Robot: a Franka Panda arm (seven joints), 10 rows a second.
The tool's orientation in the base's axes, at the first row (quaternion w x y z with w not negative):
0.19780 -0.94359 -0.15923 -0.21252
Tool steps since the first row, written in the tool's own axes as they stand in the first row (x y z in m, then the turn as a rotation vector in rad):
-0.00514 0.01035 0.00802 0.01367 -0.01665 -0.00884
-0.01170 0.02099 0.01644 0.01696 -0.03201 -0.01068
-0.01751 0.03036 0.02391 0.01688 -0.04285 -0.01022
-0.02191 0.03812 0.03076 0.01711 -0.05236 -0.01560
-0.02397 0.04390 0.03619 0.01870 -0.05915 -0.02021
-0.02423 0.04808 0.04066 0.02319 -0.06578 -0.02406
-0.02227 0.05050 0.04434 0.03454 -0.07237 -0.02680
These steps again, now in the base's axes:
0.00228 -0.00659 -0.01222 0.00235 0.01356 0.01878
0.00358 -0.01357 -0.02551 -0.00135 0.02684 0.02653
0.00472 -0.01969 -0.03728 -0.00543 0.03647 0.02943
0.00624 -0.02438 -0.04739 -0.01071 0.04243 0.03691
0.00853 -0.02747 -0.05463 -0.01352 0.04666 0.04356
0.01142 -0.02919 -0.05974 -0.01351 0.05171 0.05087
0.01528 -0.02926 -0.06263 -0.00722 0.05869 0.06043

